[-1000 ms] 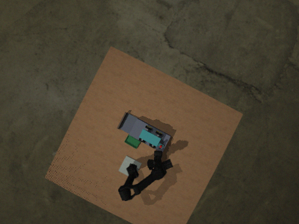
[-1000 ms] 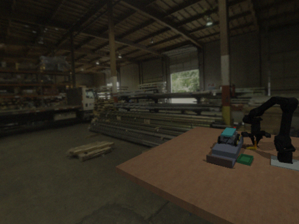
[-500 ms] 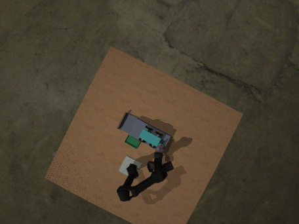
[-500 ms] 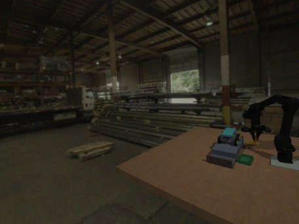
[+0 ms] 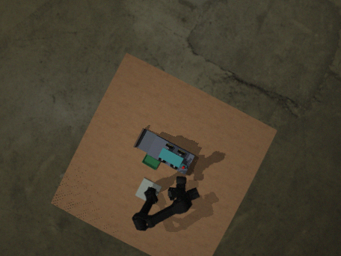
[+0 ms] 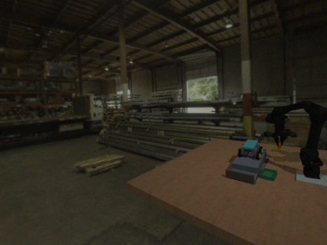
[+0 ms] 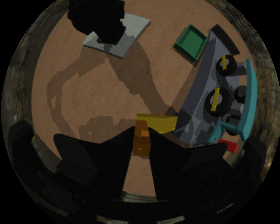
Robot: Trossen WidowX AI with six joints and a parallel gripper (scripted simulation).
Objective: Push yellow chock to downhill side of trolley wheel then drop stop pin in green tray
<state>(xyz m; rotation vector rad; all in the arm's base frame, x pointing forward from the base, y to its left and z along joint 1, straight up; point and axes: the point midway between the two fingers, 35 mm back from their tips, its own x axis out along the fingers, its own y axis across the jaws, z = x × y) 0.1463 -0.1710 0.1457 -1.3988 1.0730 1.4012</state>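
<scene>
My gripper tip is now 24 cm to the right of the green tray, 13 cm above it and 7 cm short of it. From my gripper tip the other things lie so: red-headed stop pin: 14 cm ahead, 2 cm to the left, 1 cm above; then yellow chock: 2 cm ahead, 1 cm to the left, 1 cm below; then teal trolley: 18 cm ahead, 12 cm to the left, 1 cm below.
</scene>
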